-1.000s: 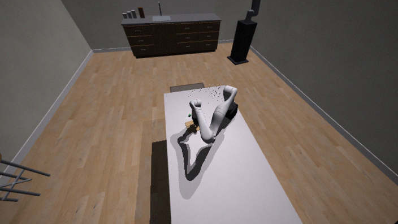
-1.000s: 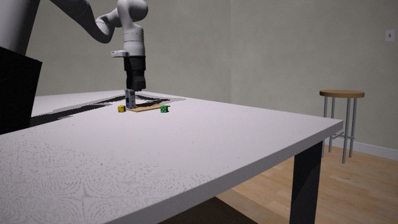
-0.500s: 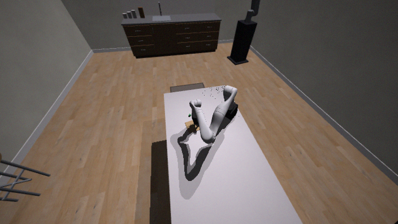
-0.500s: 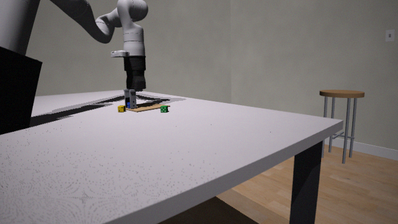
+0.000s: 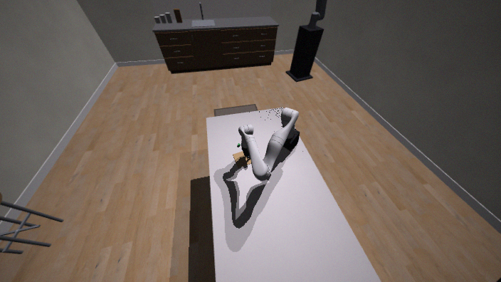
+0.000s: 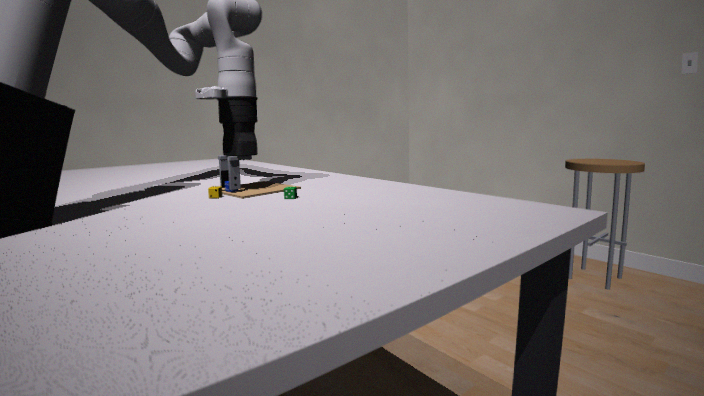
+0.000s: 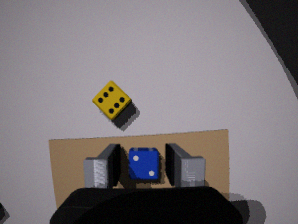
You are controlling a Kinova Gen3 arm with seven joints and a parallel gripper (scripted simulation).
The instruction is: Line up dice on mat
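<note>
The blue die lies 1 cm below my hand. The rest, counted from my hand: tan mat: 5 cm ahead, 3 cm below; yellow die: 4 cm behind, 2 cm to the right, 2 cm below; green die: 14 cm to the right, 4 cm ahead, 2 cm below.
</note>
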